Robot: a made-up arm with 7 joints. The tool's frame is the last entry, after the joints.
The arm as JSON. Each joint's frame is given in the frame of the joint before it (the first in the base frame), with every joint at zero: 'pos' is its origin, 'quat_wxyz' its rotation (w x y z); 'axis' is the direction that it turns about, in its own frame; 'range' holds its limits. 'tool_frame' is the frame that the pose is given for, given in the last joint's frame.
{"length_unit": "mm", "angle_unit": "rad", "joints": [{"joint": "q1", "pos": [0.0, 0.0, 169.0], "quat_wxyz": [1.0, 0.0, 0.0, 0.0], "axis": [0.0, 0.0, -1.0], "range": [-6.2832, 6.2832]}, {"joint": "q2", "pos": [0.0, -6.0, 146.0], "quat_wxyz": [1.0, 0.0, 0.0, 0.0], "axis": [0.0, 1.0, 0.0], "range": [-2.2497, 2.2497]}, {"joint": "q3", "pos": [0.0, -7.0, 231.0], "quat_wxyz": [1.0, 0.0, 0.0, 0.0], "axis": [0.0, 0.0, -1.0], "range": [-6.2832, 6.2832]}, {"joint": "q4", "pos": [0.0, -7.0, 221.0], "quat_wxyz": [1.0, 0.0, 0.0, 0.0], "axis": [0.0, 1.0, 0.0], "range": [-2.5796, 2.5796]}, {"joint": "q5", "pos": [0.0, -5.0, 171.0], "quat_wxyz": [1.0, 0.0, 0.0, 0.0], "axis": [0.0, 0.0, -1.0], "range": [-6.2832, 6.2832]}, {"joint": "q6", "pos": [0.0, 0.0, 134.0], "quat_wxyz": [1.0, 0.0, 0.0, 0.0], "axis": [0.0, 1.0, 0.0], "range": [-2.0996, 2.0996]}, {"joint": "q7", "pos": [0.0, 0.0, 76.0], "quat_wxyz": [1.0, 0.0, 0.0, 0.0], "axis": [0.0, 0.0, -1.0], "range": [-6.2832, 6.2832]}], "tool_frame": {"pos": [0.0, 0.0, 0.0], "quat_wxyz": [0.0, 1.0, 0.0, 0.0]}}
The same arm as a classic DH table. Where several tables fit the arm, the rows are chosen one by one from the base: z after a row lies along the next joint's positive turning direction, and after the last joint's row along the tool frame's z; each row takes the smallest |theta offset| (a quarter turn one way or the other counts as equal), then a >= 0, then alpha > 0; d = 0 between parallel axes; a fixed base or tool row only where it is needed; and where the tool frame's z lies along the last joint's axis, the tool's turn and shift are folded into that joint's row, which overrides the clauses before.
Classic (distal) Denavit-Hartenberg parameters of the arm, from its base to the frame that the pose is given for. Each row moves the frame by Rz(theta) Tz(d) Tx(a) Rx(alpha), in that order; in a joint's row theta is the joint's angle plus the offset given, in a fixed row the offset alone. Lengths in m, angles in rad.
base (fixed): a 0; alpha 3.1416; d 0; theta offset 0
q1: a 0; alpha 1.5708; d -0.315; theta offset 0
q2: a 0; alpha -1.5708; d -0.013; theta offset 0
q3: a 0; alpha 1.5708; d -0.452; theta offset 0
q4: a 0; alpha -1.5708; d -0.012; theta offset 0
q5: a 0; alpha 1.5708; d -0.305; theta offset 0
q6: a 0; alpha -1.5708; d 0; theta offset 0
q7: a 0; alpha 0; d -0.076; theta offset 0
Joint limits (rad, base to tool): -6.2832..6.2832 -2.2497..2.2497 -6.2832..6.2832 -2.5796..2.5796 -6.2832..6.2832 -2.0996..2.0996 -6.2832..6.2832

